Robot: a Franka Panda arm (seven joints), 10 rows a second.
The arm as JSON. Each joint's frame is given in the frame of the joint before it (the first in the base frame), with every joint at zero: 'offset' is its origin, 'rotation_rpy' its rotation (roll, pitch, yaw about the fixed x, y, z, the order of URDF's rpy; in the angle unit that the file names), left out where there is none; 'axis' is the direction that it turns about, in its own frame. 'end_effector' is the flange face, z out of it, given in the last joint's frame.
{
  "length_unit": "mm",
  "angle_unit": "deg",
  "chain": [
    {
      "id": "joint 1",
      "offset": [
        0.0,
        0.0,
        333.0
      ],
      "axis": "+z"
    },
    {
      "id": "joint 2",
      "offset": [
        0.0,
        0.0,
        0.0
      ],
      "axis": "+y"
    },
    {
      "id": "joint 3",
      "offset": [
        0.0,
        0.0,
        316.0
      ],
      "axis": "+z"
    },
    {
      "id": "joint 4",
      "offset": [
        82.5,
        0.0,
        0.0
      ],
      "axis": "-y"
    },
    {
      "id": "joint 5",
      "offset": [
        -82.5,
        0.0,
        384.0
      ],
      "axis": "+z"
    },
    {
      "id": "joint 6",
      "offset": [
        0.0,
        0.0,
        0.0
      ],
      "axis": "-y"
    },
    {
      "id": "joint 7",
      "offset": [
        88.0,
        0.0,
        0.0
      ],
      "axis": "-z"
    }
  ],
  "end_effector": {
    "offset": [
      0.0,
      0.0,
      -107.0
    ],
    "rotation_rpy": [
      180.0,
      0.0,
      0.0
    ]
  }
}
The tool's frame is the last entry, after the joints.
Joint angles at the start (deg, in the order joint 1, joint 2, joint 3, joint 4, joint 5, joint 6, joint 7):
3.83, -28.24, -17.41, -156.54, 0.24, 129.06, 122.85
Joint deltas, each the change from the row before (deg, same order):
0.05, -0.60, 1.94, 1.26, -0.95, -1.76, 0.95
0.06, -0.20, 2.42, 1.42, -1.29, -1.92, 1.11
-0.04, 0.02, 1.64, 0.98, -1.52, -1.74, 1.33
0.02, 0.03, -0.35, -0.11, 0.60, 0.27, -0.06
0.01, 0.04, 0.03, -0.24, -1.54, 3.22, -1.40
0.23, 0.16, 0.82, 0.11, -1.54, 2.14, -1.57
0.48, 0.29, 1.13, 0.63, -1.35, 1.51, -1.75
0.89, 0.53, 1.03, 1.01, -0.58, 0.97, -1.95
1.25, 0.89, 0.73, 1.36, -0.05, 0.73, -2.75
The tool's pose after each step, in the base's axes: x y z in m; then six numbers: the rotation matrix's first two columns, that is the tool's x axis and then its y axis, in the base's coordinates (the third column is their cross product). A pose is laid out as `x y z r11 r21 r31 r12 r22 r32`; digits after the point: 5 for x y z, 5 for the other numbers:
0.36175 -0.06822 0.37613 -0.68249 -0.72415 -0.09907 -0.73063 0.67961 0.06571
0.36663 -0.05567 0.38711 -0.65920 -0.74897 -0.06705 -0.75191 0.65767 0.04596
0.36885 -0.04779 0.39298 -0.64754 -0.76141 -0.03077 -0.76200 0.64664 0.03470
0.36871 -0.04931 0.39215 -0.65495 -0.75456 -0.04104 -0.75567 0.65372 0.04024
0.37355 -0.05039 0.39502 -0.62329 -0.78017 -0.05335 -0.78064 0.62477 -0.01624
0.37869 -0.04490 0.39888 -0.57491 -0.81676 -0.04886 -0.81415 0.57697 -0.06524
0.38528 -0.03568 0.40527 -0.51601 -0.85572 -0.03833 -0.84893 0.51686 -0.11036
0.39268 -0.02377 0.41214 -0.45401 -0.89047 -0.03066 -0.87975 0.45346 -0.14289
0.40123 -0.01077 0.41881 -0.38082 -0.92432 -0.02489 -0.91003 0.37943 -0.16694

